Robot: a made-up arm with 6 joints. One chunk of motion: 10 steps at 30 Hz.
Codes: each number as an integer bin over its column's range. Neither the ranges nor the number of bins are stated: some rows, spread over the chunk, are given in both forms.
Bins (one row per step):
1: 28 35 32 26 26 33
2: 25 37 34 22 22 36
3: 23 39 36 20 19 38
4: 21 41 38 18 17 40
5: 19 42 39 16 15 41
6: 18 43 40 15 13 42
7: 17 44 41 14 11 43
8: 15 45 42 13 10 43
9: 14 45 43 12 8 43
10: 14 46 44 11 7 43
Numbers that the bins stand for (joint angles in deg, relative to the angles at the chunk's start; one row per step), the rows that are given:
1: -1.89 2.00 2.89 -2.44 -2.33 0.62
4: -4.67 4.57 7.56 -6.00 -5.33 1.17
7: -6.25 5.86 9.89 -7.78 -7.33 1.41
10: -7.44 6.71 12.22 -9.11 -8.67 1.41
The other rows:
2: -3.08 2.86 4.44 -4.22 -3.67 0.86
3: -3.87 3.71 6.00 -5.11 -4.67 1.02
5: -5.46 5.00 8.33 -6.89 -6.00 1.25
6: -5.86 5.43 9.11 -7.33 -6.67 1.33
8: -7.05 6.29 10.67 -8.22 -7.67 1.41
9: -7.44 6.29 11.44 -8.67 -8.33 1.41

